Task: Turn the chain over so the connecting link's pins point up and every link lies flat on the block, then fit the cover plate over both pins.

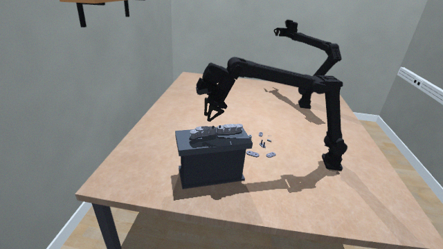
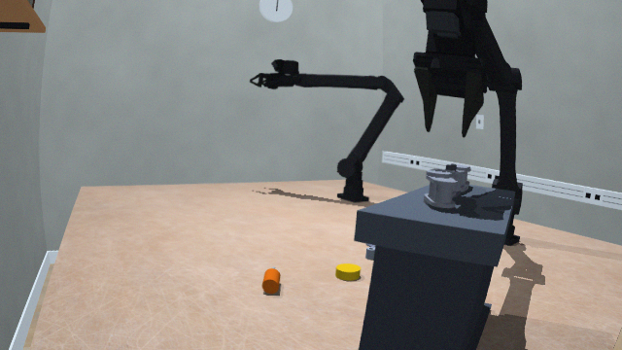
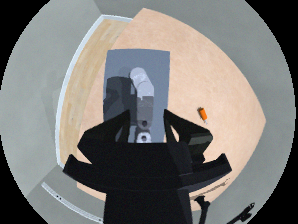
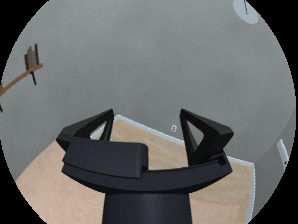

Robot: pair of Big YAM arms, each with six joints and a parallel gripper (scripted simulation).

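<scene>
Now: left hand 240 mm past the cover plate, 180 mm to the left of it and 310 mm above it. The rest, counted from my left hand: orange cylinder (50 mm ahead, 310 mm to the right, 290 mm below); then dark block (30 mm behind, 20 mm to the left, 200 mm below); then yellow disc (100 mm behind, 270 mm to the right, 300 mm below).
</scene>
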